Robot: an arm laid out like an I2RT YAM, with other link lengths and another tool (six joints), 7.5 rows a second.
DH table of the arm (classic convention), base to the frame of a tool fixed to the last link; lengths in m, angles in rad. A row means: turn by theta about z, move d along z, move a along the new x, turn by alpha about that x. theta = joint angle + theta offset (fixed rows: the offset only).
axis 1: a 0.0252  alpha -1.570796  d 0.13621  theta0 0
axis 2: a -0.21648  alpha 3.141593  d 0  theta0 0
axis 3: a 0.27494  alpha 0  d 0  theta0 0.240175
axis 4: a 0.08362  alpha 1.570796  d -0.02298  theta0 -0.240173
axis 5: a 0  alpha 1.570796  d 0.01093  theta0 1.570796
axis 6: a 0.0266  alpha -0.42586  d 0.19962  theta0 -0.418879
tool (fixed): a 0  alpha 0  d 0.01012  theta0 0
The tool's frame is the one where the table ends.
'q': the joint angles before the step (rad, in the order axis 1, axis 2, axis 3, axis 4, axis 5, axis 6). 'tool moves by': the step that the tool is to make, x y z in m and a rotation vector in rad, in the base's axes. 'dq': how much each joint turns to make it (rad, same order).
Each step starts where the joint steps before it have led.
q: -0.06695, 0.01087, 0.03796, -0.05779, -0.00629, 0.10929
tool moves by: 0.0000, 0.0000, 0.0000, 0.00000, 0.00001, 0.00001
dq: -0.00001, 0.00001, 0.00001, -0.00002, -0.00002, 0.00000
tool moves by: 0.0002, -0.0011, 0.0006, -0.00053, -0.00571, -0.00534
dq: 0.00020, 0.00061, -0.00395, 0.01030, 0.00554, 0.00001
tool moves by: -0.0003, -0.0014, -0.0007, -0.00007, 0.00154, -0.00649
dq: -0.00039, -0.00142, -0.00123, -0.00172, 0.00610, -0.00002
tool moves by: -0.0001, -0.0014, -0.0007, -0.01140, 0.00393, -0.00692
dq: 0.00037, 0.00353, 0.00021, 0.00027, 0.00761, -0.01143
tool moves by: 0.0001, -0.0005, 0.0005, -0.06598, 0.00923, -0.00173
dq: -0.00030, 0.00328, 0.00009, -0.00063, 0.00352, -0.06638
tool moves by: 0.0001, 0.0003, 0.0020, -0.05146, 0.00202, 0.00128
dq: 0.00021, 0.00022, 0.00001, 0.00250, 0.00058, -0.05149
